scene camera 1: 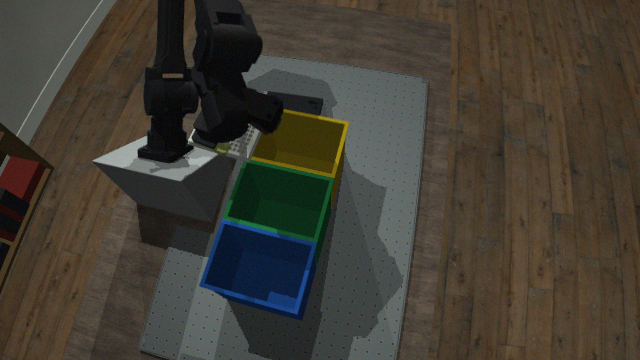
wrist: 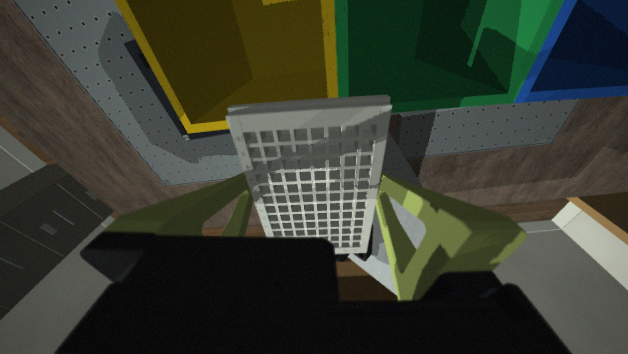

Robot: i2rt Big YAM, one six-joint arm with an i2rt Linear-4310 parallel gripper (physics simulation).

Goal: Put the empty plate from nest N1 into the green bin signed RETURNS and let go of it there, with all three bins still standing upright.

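Frame: origin at the arm's base, x ahead, y left, z up, level; millimetres.
Seen in the pictures: gripper, fingertip midpoint: (wrist: pixel 314 177); arm's base at its link origin: (scene camera 1: pixel 166 152).
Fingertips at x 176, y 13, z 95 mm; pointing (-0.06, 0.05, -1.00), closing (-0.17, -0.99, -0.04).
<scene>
Pixels of each thing's top centre, then the offset from my fingertips to it. Level surfaces: height alone.
- white gridded plate at its top centre: (wrist: pixel 314 209) (scene camera 1: pixel 224 129) dx -11, dy +1, dz +19 mm
- green bin at its top centre: (scene camera 1: pixel 278 198) dx +111, dy -92, dz -41 mm
- yellow bin at its top centre: (scene camera 1: pixel 297 139) dx +117, dy +38, dz -41 mm
- blue bin at its top centre: (scene camera 1: pixel 257 265) dx +104, dy -222, dz -41 mm
- dark nest at its top centre: (wrist: pixel 187 92) (scene camera 1: pixel 287 111) dx +39, dy +211, dz -206 mm
- perforated board at its surface level: dz -221 mm
My gripper (wrist: pixel 314 177) is shut on the plate, with its yellow-green fingers at the plate's two long sides. The white gridded plate (scene camera 1: pixel 243 143) (wrist: pixel 320 170) is held up; in scene camera 1 the arm hides part of it. It shows at the left edge of the yellow bin, near the green bin's upper left corner. The green bin (scene camera 1: pixel 280 200) (wrist: pixel 385 55) stands upright between the yellow bin (scene camera 1: pixel 305 142) (wrist: pixel 285 45) and the blue bin (scene camera 1: pixel 262 265) (wrist: pixel 590 55), which also stand upright. No sign is readable. The dark nest (scene camera 1: pixel 300 101) lies behind the yellow bin, partly hidden.
The grey pedestal (scene camera 1: pixel 165 185) of the arm stands left of the bins. The bins stand in a row on the perforated board (scene camera 1: pixel 380 125) (wrist: pixel 480 130). A shelf (scene camera 1: pixel 25 210) with red and dark things stands at the far left.
</scene>
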